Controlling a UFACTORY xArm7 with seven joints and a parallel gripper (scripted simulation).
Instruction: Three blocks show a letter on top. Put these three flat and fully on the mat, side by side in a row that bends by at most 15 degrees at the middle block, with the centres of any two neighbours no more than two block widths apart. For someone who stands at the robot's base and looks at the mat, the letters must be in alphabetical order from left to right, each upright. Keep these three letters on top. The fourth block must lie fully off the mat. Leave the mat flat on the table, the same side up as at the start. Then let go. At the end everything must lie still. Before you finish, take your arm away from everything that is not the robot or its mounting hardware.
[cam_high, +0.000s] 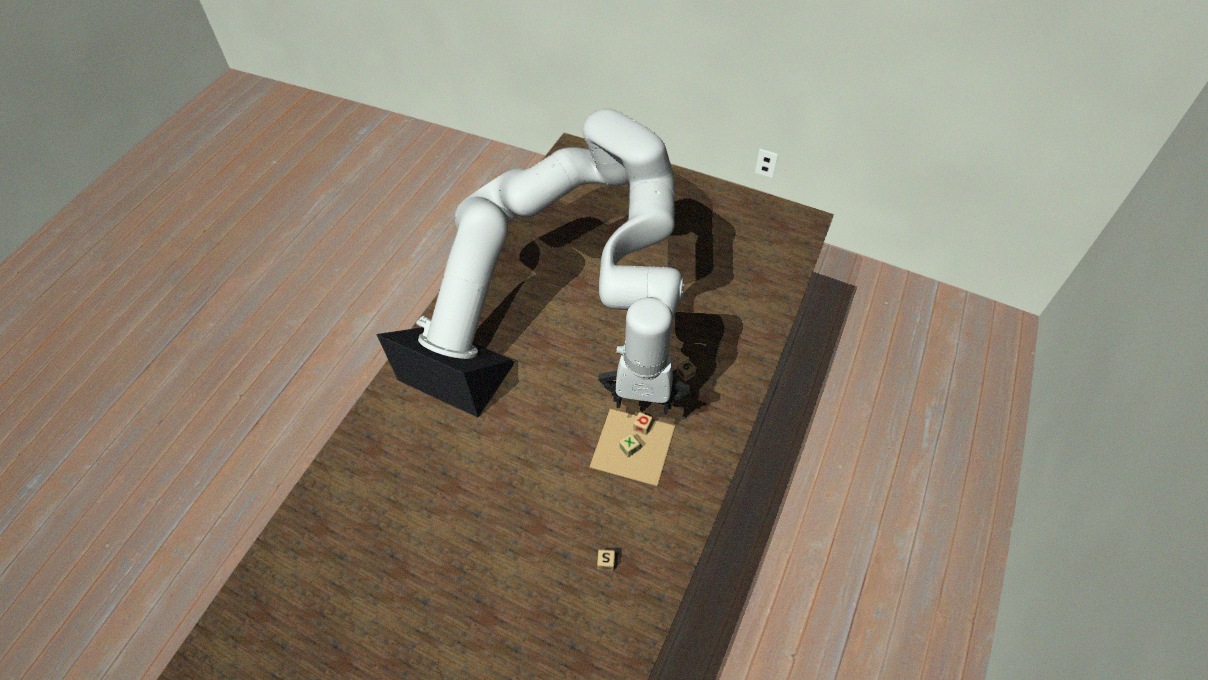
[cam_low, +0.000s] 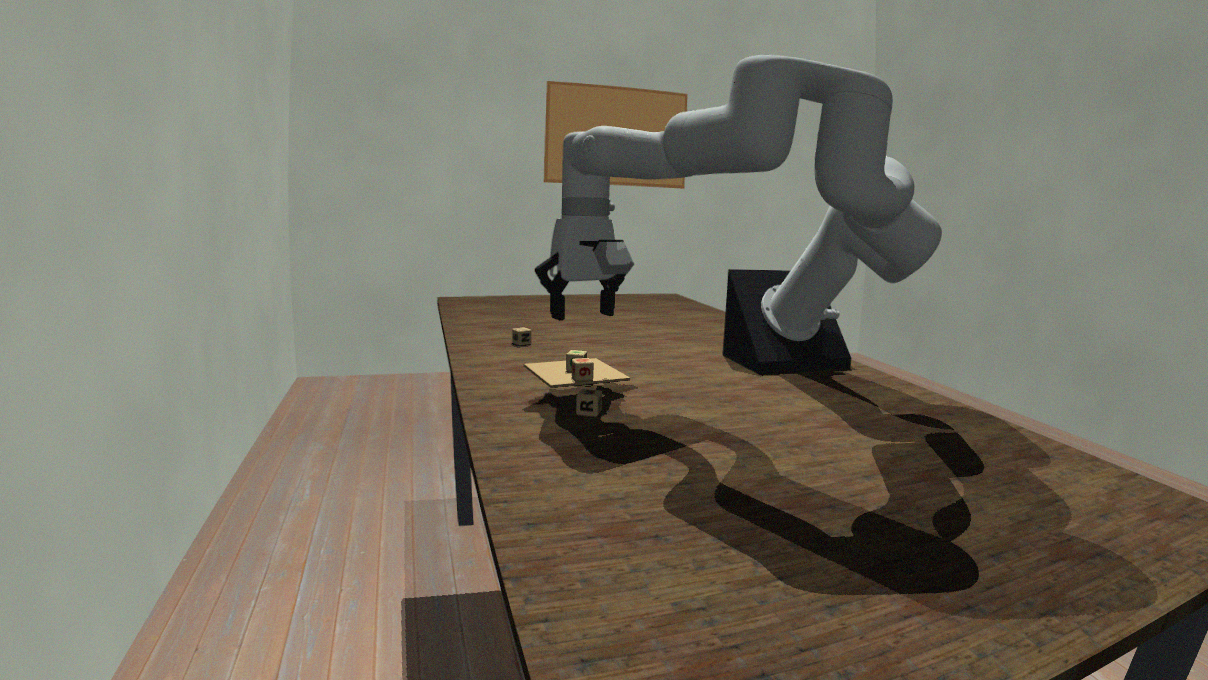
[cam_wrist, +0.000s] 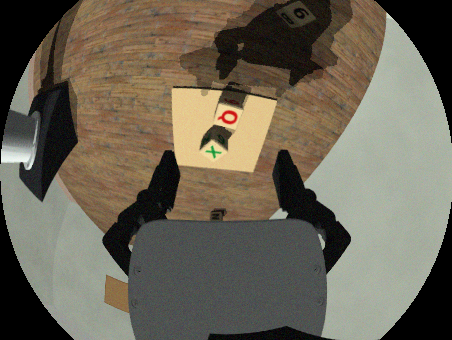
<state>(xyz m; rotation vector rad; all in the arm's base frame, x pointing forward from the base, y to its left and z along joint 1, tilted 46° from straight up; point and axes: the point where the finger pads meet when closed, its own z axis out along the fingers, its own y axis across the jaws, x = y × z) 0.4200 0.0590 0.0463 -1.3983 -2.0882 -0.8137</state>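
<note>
Now: the tan mat 110 mm below my hand and 40 mm to the right of it. The rest, counted from my hand: S block: 280 mm to the right, 100 mm below, 80 mm ahead; then red-marked block: 100 mm below, 10 mm to the left.
</note>
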